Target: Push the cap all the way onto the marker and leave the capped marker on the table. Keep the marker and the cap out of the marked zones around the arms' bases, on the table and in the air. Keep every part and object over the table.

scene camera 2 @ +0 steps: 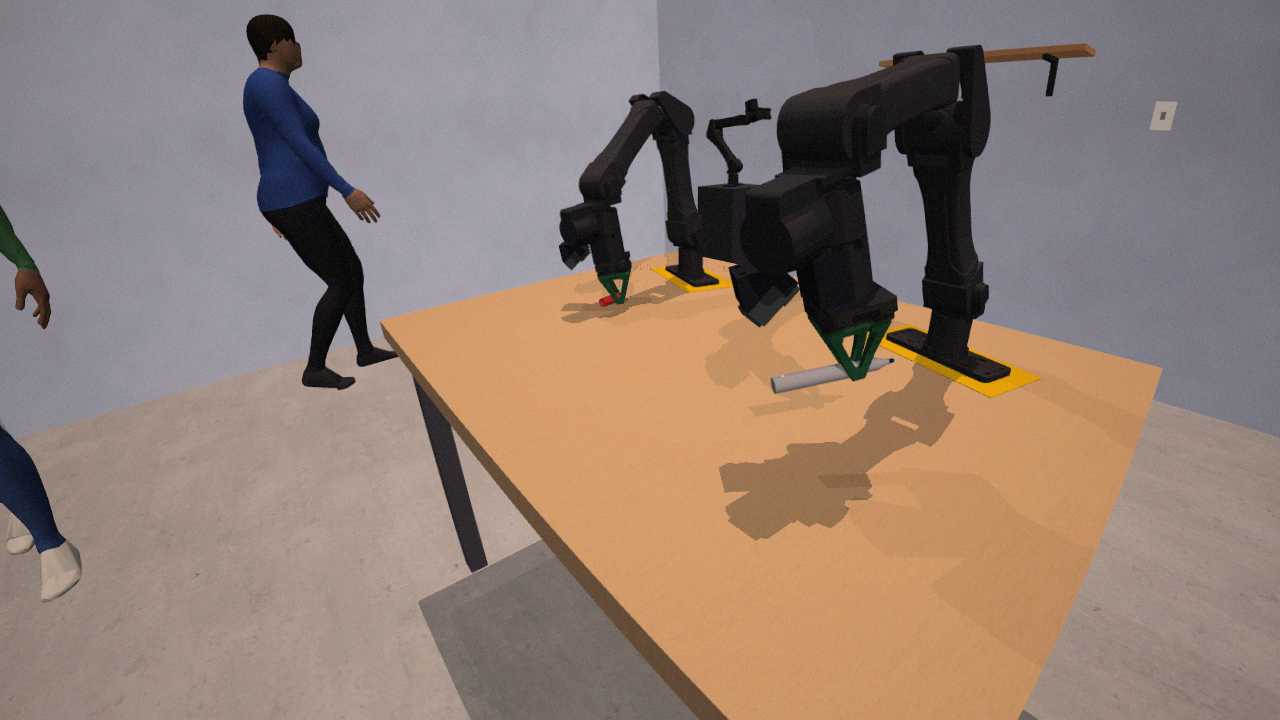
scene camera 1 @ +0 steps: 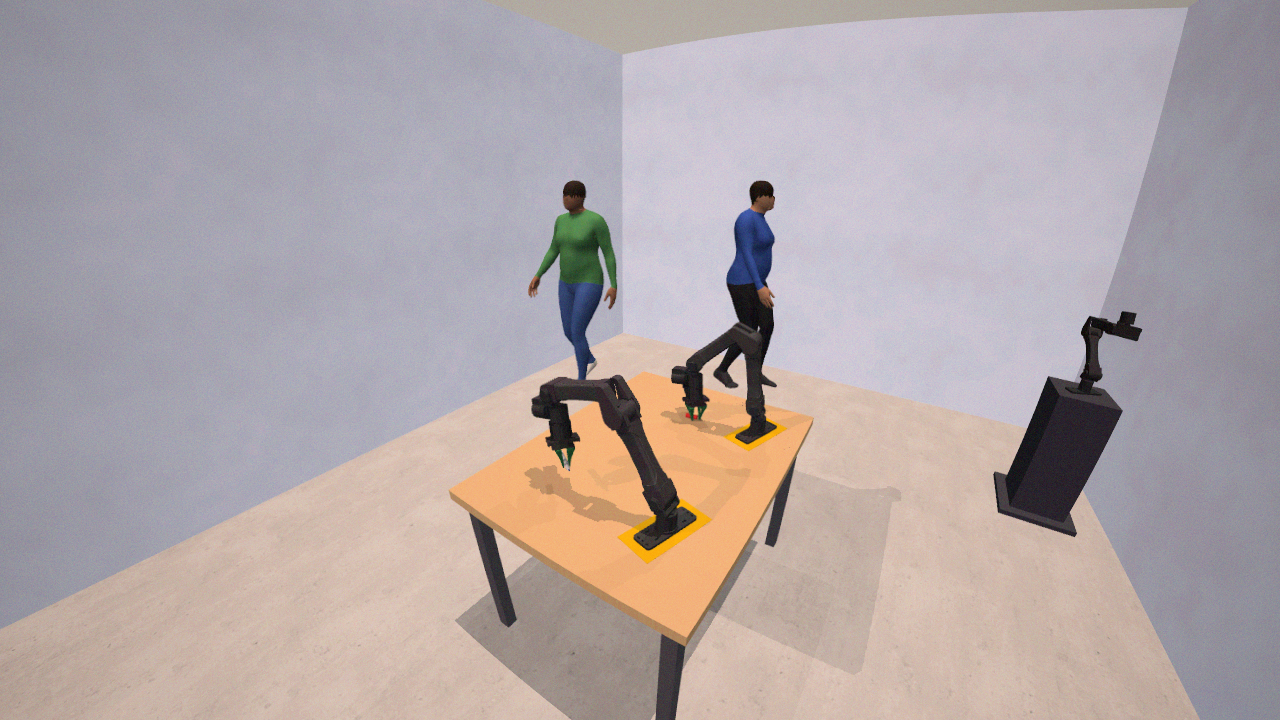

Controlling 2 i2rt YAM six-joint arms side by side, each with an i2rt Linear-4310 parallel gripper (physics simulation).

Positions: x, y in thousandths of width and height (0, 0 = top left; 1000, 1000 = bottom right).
Labels:
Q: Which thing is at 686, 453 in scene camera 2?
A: My left gripper.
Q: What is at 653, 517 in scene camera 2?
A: A marker.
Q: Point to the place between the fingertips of my right gripper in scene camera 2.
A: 486, 419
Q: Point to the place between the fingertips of my left gripper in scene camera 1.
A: At 443, 648

